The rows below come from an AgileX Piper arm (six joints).
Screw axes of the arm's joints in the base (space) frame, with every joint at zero. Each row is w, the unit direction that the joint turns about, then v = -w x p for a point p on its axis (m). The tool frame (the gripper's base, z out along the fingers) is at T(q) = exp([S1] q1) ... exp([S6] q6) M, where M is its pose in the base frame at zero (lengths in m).
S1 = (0, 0, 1, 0, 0, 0)
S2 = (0, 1, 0, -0.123, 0, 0)
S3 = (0, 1, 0, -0.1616, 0, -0.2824)
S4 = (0.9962, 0, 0.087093, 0, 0.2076, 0)
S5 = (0, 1, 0, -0.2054, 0, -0.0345)
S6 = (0.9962, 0, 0.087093, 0, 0.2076, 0)
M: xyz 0.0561 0 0.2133 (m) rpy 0 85.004 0 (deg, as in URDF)
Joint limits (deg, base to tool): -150..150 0..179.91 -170..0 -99.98..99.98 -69.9..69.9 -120..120
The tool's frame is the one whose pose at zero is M.
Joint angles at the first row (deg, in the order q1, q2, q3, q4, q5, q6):
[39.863 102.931 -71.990 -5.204 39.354 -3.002]
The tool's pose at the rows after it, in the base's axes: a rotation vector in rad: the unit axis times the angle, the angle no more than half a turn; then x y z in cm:
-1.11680 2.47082 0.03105 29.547 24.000 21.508
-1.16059 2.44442 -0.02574 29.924 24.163 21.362
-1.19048 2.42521 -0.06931 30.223 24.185 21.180
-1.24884 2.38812 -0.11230 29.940 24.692 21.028
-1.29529 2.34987 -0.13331 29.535 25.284 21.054
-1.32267 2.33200 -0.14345 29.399 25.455 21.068
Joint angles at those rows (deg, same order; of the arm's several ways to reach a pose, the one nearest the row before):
[40.376 104.510 -73.788 -8.348 40.473 -3.056]
[40.662 105.432 -74.737 -11.316 40.930 -3.104]
[40.746 106.085 -75.205 -13.581 41.107 -3.105]
[41.974 106.434 -75.262 -16.157 41.185 -3.169]
[43.249 106.482 -75.263 -17.786 40.947 -3.344]
[43.639 106.481 -75.263 -18.258 40.948 -4.049]

